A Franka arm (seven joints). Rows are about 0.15 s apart.
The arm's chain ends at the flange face. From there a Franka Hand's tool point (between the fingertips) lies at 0.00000 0.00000 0.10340 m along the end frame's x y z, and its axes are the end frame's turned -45 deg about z.
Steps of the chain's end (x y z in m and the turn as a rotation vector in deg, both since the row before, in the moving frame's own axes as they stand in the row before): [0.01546, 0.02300, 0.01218, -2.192, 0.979, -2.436]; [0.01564, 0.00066, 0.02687, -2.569, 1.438, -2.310]
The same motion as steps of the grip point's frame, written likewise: [-0.00679, 0.03127, 0.01209, -2.242, -0.858, -2.436]; [0.00925, 0.01666, 0.02673, -2.833, -0.800, -2.310]
